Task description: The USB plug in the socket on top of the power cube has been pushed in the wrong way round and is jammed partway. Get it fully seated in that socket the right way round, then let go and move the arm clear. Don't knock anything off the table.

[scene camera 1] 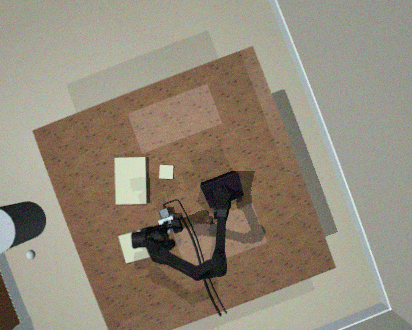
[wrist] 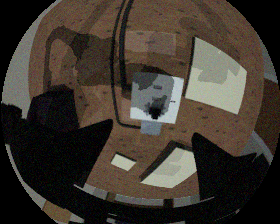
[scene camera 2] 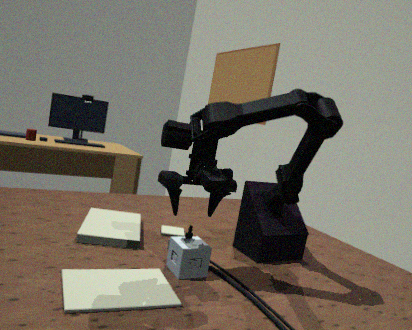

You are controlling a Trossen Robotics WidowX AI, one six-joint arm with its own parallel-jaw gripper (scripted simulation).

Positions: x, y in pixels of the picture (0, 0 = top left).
Labels:
thick cream slab: scene camera 1; wrist 177, 164; scene camera 2
same spot on thick cream slab: (scene camera 2: 114, 228) = (scene camera 1: 132, 190)

